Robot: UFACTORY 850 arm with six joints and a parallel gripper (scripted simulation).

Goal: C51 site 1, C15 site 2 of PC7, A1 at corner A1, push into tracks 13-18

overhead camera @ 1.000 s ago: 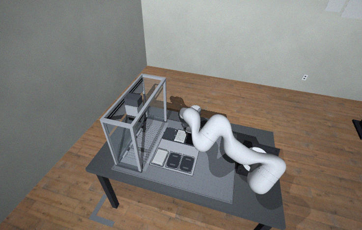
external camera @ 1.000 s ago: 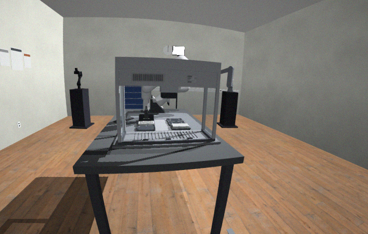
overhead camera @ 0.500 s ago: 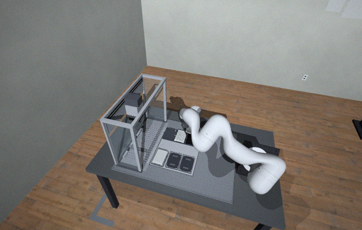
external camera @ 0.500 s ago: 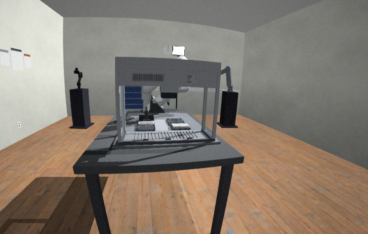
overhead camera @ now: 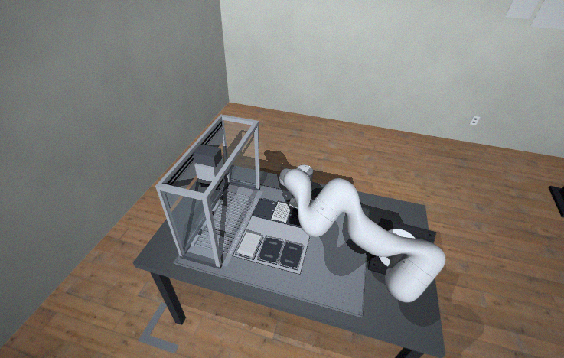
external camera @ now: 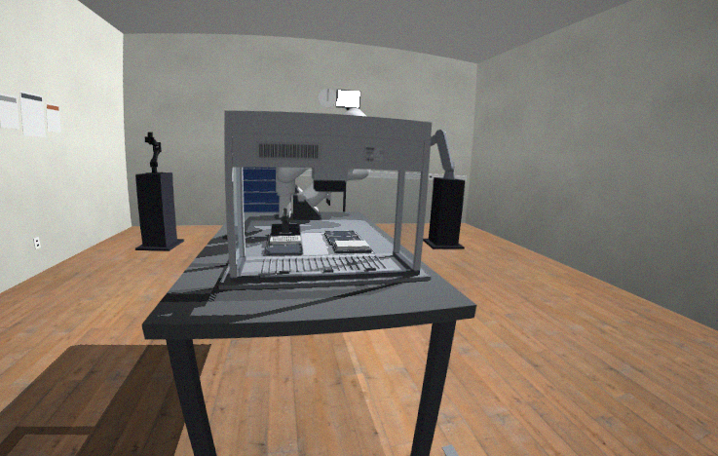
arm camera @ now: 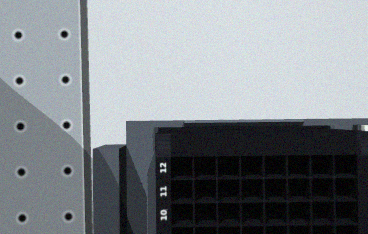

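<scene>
Now: hand 10 mm above the black deep-well block C51. Round my hand: nest S1: 250 mm to the left, 40 mm below, 40 mm behind; plate carrier PC7: 100 mm ahead, 30 mm below, 10 mm to the left; white 96-well plate C15: 100 mm ahead, 20 mm below, 10 mm to the left.
</scene>
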